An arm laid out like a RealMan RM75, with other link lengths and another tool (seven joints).
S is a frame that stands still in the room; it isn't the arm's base.
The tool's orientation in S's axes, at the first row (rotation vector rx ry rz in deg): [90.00 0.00 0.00]
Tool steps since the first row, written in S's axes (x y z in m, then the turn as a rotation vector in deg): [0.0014 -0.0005 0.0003 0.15 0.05 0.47]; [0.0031 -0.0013 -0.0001 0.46 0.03 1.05]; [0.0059 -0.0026 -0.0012 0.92 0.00 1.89]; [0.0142 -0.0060 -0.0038 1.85 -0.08 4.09]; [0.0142 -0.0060 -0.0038 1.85 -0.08 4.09]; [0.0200 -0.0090 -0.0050 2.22 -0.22 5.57]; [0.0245 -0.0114 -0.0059 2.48 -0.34 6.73]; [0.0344 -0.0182 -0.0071 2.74 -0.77 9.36]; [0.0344 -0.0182 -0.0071 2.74 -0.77 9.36]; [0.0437 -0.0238 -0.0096 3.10 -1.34 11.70]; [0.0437 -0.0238 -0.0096 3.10 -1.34 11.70]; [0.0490 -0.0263 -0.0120 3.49 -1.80 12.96]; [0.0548 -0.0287 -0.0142 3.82 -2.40 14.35]
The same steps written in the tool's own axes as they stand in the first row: [0.0014 0.0003 0.0005 0.15 0.47 -0.05]; [0.0031 -0.0001 0.0013 0.46 1.05 -0.03]; [0.0059 -0.0012 0.0026 0.92 1.89 0.00]; [0.0142 -0.0038 0.0060 1.85 4.09 0.08]; [0.0142 -0.0038 0.0060 1.85 4.09 0.08]; [0.0200 -0.0050 0.0090 2.22 5.57 0.22]; [0.0245 -0.0059 0.0114 2.48 6.73 0.34]; [0.0344 -0.0071 0.0182 2.74 9.36 0.77]; [0.0344 -0.0071 0.0182 2.74 9.36 0.77]; [0.0437 -0.0096 0.0238 3.10 11.70 1.34]; [0.0437 -0.0096 0.0238 3.10 11.70 1.34]; [0.0490 -0.0120 0.0263 3.49 12.96 1.80]; [0.0548 -0.0142 0.0287 3.82 14.35 2.40]
